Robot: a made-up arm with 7 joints.
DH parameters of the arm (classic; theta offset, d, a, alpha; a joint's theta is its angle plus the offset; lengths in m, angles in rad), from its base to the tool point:
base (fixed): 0 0.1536 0 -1.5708
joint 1: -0.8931 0 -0.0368 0
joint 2: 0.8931 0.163 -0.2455 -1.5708
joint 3: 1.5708 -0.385 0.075 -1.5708
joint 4: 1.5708 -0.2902 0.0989 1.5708
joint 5: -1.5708 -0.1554 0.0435 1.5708
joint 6: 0 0.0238 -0.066 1.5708
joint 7: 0 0.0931 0.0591 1.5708
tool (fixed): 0 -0.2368 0 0
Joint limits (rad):
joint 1: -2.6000..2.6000
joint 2: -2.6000..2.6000
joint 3: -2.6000..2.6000
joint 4: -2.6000..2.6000
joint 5: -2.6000..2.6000
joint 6: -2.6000..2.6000
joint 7: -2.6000..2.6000
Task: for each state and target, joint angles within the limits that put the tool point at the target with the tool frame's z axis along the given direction. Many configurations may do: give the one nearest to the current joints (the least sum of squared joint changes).
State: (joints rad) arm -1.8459 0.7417 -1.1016 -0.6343 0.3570 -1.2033 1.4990
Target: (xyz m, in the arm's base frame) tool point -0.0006 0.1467 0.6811 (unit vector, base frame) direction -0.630 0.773 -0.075
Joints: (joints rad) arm -1.3444 1.3509 -1.1490 -0.7308 -0.3839 -0.7467 2.0245
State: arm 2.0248 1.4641 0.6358 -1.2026 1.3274 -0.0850 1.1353
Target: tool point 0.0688 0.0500 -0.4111 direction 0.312 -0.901 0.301
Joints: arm 1.7351 1.0421 0.2957 -2.1487 1.3233 -0.4297 1.2252
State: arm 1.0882 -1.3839 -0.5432 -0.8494 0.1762 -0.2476 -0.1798
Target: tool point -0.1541 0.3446 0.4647 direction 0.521 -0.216 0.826
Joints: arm 1.0806 -1.1993 0.0677 -0.2658 -0.2860 -0.0819 0.3949
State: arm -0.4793 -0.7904 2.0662 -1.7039 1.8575 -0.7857 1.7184
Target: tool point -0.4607 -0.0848 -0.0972 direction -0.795 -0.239 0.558
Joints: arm -0.4251 -0.5646 1.9383 -1.2696 1.2399 -1.3275 1.7138
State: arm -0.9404 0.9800 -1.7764 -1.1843 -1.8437 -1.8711 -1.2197
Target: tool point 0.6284 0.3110 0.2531 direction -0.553 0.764 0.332
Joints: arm -0.2834 1.7053 -1.7520 -1.2468 -1.8918 -1.8929 -0.4204
